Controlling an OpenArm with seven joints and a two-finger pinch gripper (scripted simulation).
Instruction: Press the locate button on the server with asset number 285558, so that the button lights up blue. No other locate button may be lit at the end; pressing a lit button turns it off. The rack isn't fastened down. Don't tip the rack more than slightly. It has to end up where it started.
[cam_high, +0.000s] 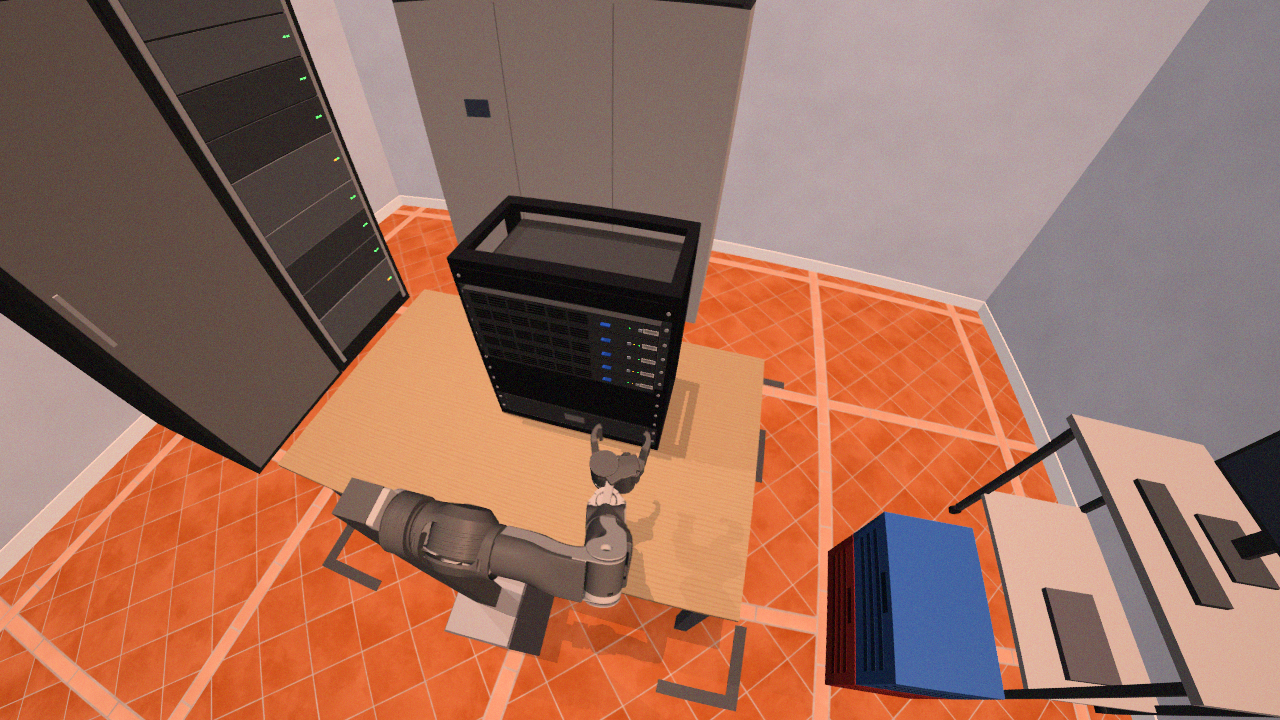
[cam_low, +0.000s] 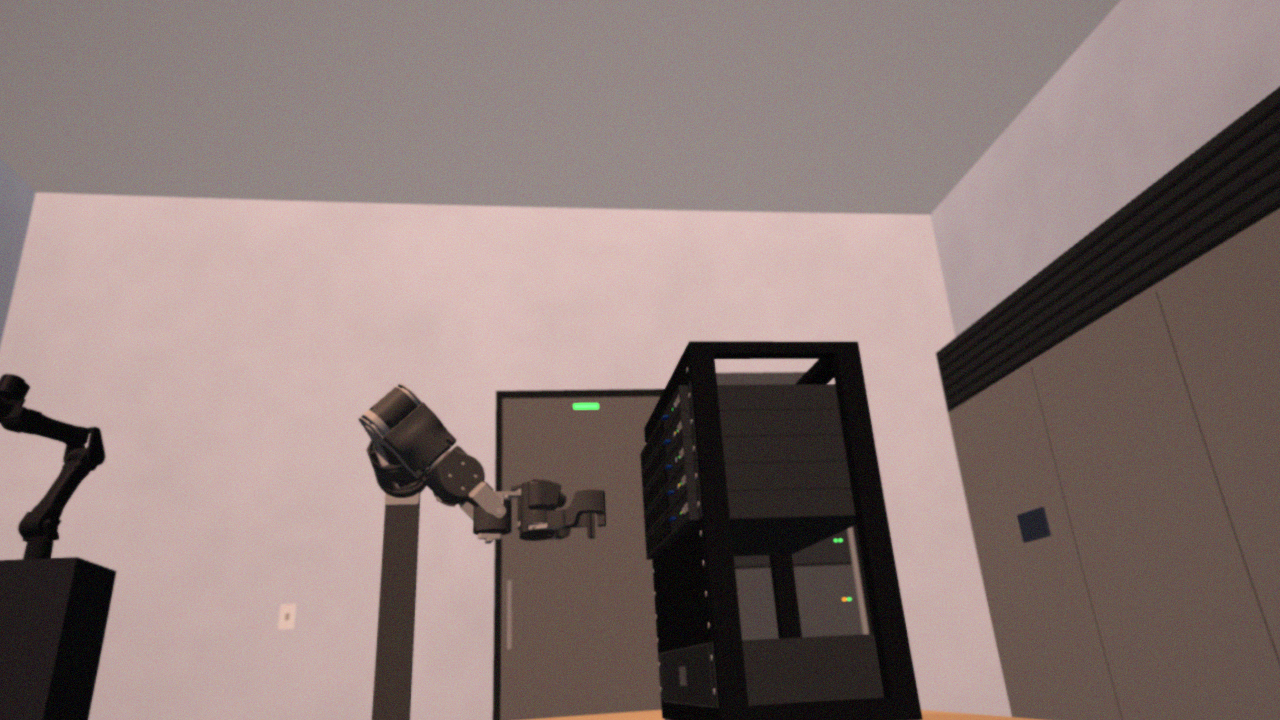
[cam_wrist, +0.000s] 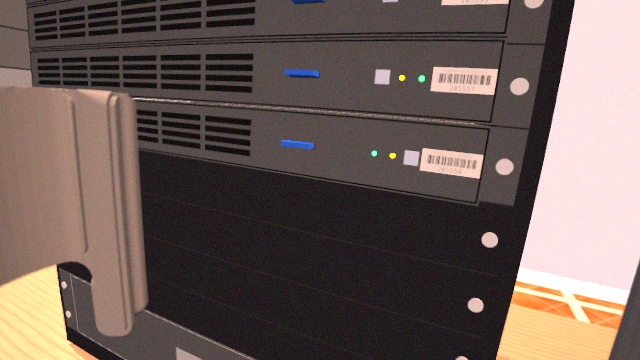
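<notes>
Now: the locate button 140 mm ahead of my hand and 10 mm to the right of it.
</notes>
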